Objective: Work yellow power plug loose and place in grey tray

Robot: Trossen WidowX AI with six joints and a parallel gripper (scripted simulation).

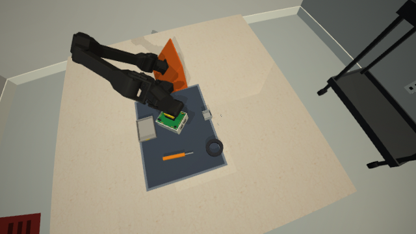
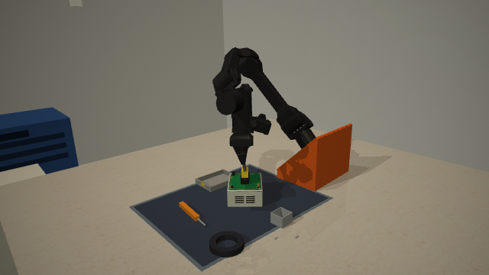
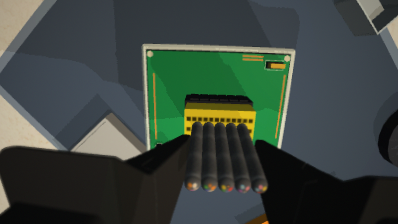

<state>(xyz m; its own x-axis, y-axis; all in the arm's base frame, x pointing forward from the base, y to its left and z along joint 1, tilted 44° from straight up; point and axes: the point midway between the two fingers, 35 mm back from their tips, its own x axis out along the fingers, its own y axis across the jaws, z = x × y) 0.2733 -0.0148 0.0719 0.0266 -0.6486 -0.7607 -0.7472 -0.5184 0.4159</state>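
Now: the yellow power plug 2 cm below my gripper tip. Also, from my gripper tip: dark mat (11 cm below, 5 cm ahead).
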